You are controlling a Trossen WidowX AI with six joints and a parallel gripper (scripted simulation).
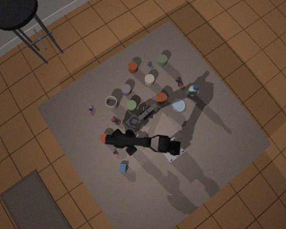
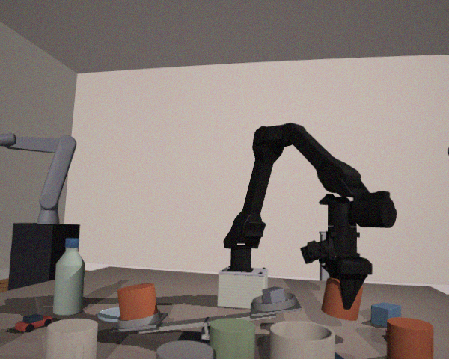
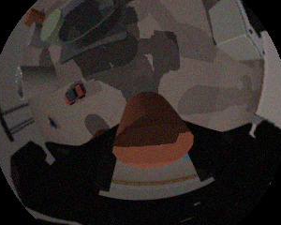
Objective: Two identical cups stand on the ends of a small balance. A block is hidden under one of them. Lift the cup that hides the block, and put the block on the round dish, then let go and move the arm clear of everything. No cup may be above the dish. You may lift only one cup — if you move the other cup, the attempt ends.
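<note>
Right now my gripper tip is 7 cm short of the grey block, 14 cm to the left of it and 2 cm below it. The rest, counted from my gripper tip: cream cup (28 cm ahead, 41 cm to the right, 3 cm below); then grey cup (30 cm ahead, 22 cm to the right, 3 cm below); then pale blue round dish (2 cm behind, 48 cm to the right, 6 cm below).
</note>
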